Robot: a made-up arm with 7 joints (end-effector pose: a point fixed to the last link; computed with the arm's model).
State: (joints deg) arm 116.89 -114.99 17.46 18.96 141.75 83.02 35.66
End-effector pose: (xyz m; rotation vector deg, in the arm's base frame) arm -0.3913 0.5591 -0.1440 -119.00 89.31 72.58
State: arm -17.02 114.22 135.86 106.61 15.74 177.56 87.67
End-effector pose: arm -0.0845 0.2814 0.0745 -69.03 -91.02 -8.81
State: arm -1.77 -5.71 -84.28 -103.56 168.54 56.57 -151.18
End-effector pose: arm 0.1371 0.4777 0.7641 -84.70 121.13 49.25
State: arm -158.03 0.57 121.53 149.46 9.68 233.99 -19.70
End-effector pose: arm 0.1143 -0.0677 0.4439 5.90 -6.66 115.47
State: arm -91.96 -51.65 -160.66 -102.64 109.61 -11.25 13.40
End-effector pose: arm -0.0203 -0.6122 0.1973 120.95 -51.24 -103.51
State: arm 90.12 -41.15 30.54 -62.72 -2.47 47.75 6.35
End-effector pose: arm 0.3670 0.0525 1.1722 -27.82 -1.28 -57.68
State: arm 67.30 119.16 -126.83 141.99 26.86 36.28 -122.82
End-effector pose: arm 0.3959 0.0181 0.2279 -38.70 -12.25 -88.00
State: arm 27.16 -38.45 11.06 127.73 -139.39 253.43 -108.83
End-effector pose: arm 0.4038 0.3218 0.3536 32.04 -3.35 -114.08
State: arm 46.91 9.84 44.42 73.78 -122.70 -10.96 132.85
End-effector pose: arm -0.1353 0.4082 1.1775 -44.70 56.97 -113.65
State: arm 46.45 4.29 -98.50 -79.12 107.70 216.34 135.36
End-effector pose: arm -0.1049 0.3055 0.9896 40.19 -88.49 82.38
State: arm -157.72 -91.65 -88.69 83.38 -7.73 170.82 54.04
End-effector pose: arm -0.6624 0.2560 0.4520 46.57 -88.04 -11.88
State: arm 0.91 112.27 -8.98 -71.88 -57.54 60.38 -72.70
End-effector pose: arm -0.1972 0.0853 -0.2153 -67.57 -160.97 30.93
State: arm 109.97 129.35 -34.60 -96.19 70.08 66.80 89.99
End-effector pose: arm -0.1804 -0.0669 -0.1520 139.56 -33.15 -86.41
